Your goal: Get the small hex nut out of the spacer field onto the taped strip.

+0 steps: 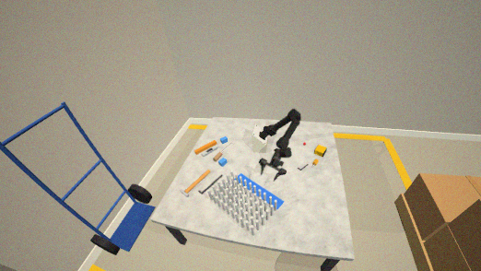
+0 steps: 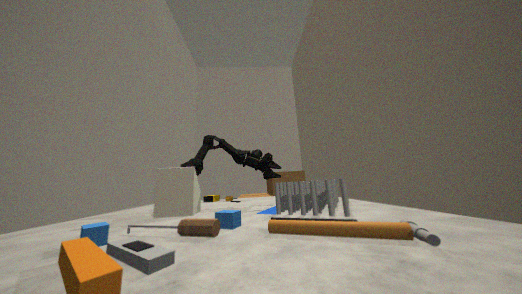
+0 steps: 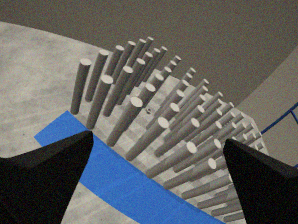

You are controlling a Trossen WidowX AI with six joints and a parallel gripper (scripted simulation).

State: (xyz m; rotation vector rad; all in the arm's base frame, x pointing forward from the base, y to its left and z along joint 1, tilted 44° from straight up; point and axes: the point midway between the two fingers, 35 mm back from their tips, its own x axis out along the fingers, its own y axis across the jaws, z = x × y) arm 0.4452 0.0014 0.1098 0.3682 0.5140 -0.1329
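Now: the brown-handled pick 430 mm behind my gripper tip, 400 mm to the right of it and 150 mm below it. The rest, counted from my gripper tip: hex nut 170 mm ahead, 160 mm below, 100 mm to the right; red ball 520 mm behind, 310 mm to the left, 150 mm below; blue taped strip 160 mm below, 70 mm to the right, 20 mm behind.
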